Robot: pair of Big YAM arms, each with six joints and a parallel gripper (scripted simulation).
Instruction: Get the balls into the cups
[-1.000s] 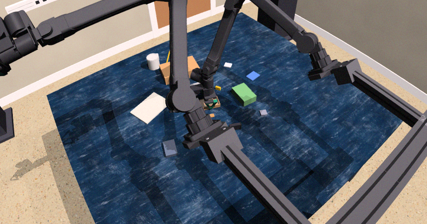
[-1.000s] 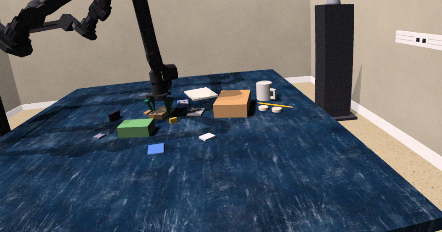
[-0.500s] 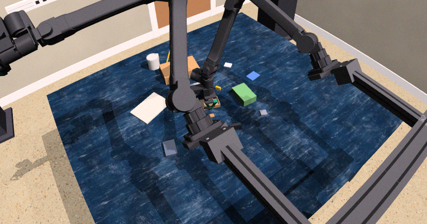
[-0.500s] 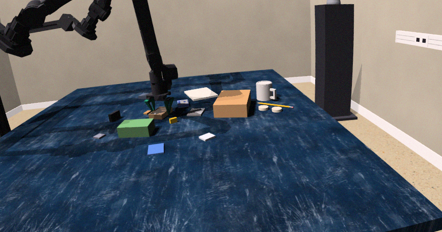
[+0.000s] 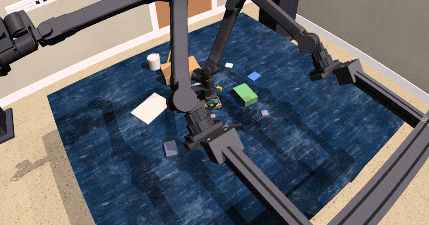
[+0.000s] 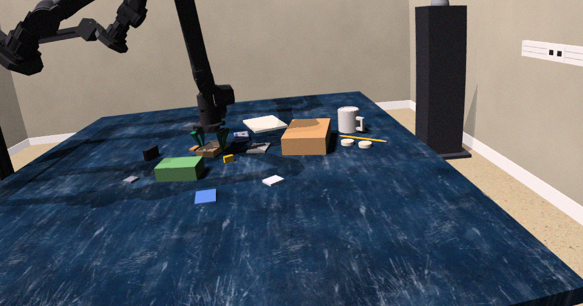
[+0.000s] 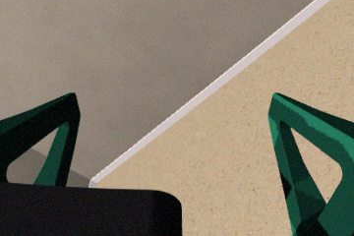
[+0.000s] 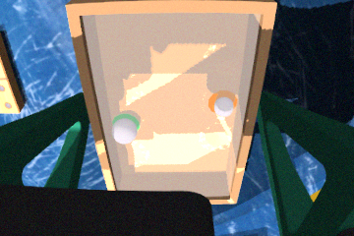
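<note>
The covered wooden puzzle lies 1 cm below my right hand. Round my right hand: yellow block (8 cm ahead, 11 cm to the right); black block (23 cm behind, 2 cm to the right); green block (6 cm behind, 20 cm to the right, 1 cm above).
</note>
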